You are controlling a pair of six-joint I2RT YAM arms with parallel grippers.
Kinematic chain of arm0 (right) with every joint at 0, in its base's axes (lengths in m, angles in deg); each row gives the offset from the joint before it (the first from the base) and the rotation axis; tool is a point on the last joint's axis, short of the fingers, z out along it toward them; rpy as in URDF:
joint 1: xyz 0 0 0.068 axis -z
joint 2: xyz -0.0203 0.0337 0.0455 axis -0.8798 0.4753 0
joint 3: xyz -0.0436 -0.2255 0.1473 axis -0.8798 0.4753 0
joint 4: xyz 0.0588 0.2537 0.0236 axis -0.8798 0.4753 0
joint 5: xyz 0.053 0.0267 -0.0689 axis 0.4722 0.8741 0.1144
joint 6: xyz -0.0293 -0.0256 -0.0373 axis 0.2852 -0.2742 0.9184
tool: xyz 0 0 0 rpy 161.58 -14.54 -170.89
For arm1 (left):
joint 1: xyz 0 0 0.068 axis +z
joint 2: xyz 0.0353 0.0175 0.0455 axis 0.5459 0.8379 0
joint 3: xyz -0.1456 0.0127 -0.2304 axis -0.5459 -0.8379 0
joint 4: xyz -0.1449 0.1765 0.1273 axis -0.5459 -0.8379 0
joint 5: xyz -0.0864 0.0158 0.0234 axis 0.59 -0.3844 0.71
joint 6: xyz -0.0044 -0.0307 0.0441 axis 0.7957 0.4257 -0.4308
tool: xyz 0 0 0 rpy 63.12 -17.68 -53.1
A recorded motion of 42 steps. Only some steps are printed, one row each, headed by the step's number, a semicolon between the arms.
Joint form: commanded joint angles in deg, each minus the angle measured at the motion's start. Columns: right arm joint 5, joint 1, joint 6, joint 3, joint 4, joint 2; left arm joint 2, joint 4, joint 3, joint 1, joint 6, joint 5.
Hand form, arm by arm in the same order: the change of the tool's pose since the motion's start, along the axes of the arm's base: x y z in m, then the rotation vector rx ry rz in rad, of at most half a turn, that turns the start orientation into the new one. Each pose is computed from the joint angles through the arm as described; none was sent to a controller.
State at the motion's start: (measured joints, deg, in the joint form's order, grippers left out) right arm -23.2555 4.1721 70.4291 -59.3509 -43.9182 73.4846; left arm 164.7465 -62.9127 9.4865 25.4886 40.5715 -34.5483
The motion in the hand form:
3: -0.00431 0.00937 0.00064 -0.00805 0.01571 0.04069; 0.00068 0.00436 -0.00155 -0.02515 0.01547 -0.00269
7: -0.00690 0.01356 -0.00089 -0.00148 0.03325 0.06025; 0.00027 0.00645 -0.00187 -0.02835 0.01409 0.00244
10: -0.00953 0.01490 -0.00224 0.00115 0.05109 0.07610; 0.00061 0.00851 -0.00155 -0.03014 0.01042 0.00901
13: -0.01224 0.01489 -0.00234 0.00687 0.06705 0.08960; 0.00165 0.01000 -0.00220 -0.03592 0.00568 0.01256
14: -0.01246 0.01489 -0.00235 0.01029 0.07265 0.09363; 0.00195 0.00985 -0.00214 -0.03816 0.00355 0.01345
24: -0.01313 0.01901 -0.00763 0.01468 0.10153 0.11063; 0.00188 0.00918 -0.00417 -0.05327 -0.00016 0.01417
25: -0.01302 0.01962 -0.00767 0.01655 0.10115 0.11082; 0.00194 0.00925 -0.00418 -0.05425 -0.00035 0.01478
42: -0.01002 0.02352 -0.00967 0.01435 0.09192 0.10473; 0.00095 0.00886 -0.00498 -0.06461 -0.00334 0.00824
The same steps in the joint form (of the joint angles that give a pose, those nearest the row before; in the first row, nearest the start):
3: 1.15 -1.09 0.70 -2.33 1.72 1.47; 0.44 -0.72 0.17 0.89 -0.90 1.65
7: 2.37 -1.58 0.59 -2.85 1.84 2.08; 0.26 -0.51 -0.14 1.24 -0.94 1.83
10: 3.49 -1.89 0.54 -2.81 2.09 2.21; 0.17 -0.32 -0.19 1.59 -0.90 1.90
13: 4.59 -2.11 0.44 -2.52 2.22 1.98; 0.25 0.13 -0.27 1.88 -0.95 2.21
14: 5.03 -2.10 0.42 -2.48 2.21 1.96; 0.25 0.29 -0.26 1.87 -0.87 2.31
24: 6.73 -2.32 0.17 -2.90 2.17 3.05; 0.17 1.20 -0.90 1.84 -0.68 3.13
25: 6.75 -2.35 0.13 -2.99 2.06 3.15; 0.17 1.23 -0.90 1.86 -0.65 3.19
42: 6.15 -2.31 0.16 -3.99 1.81 4.23; -0.06 1.65 -1.41 1.83 -0.95 3.80

